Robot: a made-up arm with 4 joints. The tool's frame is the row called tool.
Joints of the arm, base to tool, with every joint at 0 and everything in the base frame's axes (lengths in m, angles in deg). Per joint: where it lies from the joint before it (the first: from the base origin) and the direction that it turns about. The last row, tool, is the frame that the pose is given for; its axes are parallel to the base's.
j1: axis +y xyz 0 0 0.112
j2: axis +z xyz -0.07 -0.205 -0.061
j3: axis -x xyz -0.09 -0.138 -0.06
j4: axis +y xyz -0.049 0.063 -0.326
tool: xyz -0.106 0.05 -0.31
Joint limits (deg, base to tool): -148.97..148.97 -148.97..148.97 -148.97..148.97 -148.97..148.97
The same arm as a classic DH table. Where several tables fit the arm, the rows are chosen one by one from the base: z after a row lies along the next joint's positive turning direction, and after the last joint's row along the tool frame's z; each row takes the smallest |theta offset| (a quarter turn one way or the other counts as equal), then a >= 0, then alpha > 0; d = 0 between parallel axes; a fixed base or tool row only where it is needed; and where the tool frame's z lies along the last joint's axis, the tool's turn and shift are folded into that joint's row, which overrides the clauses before.
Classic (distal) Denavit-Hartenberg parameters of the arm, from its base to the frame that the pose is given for. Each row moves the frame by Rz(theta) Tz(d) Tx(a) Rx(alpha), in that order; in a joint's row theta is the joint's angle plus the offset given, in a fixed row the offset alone. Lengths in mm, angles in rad.
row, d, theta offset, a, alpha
base (fixed), 112, 0, 0, -1.5708
j1, -205, 0, -70, 1.5708
j2, -121, -1.5708, 138, 1.5708
j3, 139, -1.5708, 326, 1.5708
j4, 113, 1.5708, 106, -1.5708
tool (fixed), -310, 3.1416, 0, 0
Joint limits (rad, base to tool): -2.6..2.6 -2.6..2.6 -2.6..2.6 -2.6..2.6

